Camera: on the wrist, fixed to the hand. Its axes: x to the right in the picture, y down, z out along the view.
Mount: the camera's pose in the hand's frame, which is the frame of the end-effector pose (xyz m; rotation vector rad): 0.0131 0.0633 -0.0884 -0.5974 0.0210 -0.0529
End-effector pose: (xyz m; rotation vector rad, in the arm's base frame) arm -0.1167 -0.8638 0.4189 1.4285 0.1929 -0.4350
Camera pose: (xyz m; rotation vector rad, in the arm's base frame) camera -0.0680 -0.7742 0.4590 0.8429 0.3462 -0.3649
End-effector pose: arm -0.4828 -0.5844 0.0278 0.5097 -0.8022 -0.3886
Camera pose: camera -0.3987 -0.5148 0.0194 -0.0237 -0.6130 -0.6422
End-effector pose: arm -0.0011 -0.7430 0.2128 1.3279 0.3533 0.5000
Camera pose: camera -0.0449 -0.6525 0.2563 0.7335 0.2290 0.5236
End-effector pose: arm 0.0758 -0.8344 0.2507 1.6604 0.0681 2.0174
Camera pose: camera -0.0303 -0.8585 0.2633 1.2388 -0.4367 1.7782
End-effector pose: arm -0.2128 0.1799 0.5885 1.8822 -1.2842 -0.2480
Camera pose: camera -0.1998 0.2056 0.6941 1.3996 -1.0015 -0.5696
